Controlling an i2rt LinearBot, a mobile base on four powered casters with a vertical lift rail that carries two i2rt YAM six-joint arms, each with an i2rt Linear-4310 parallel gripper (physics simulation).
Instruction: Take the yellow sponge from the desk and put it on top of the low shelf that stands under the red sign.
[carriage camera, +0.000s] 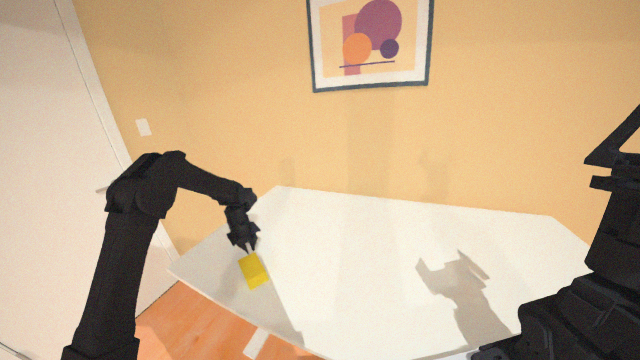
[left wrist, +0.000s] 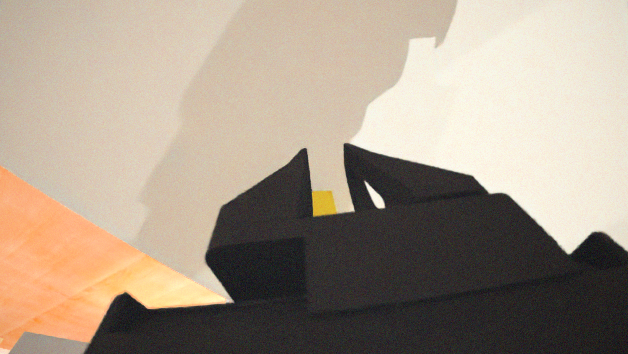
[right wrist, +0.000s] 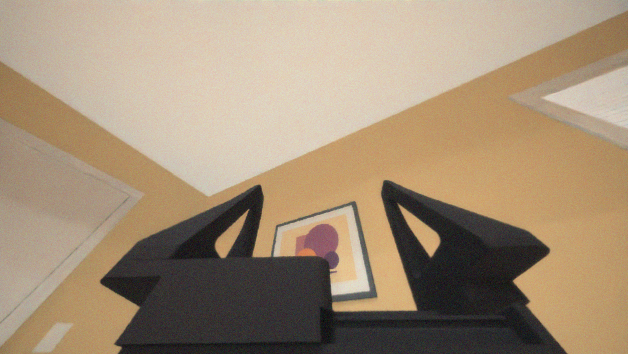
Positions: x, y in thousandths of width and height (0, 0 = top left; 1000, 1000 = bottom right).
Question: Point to a white door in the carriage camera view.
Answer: At 107, 415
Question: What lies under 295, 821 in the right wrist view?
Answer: My right gripper.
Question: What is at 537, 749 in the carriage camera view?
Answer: A white desk.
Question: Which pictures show my left gripper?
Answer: The carriage camera view and the left wrist view only.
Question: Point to a white desk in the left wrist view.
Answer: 232, 355
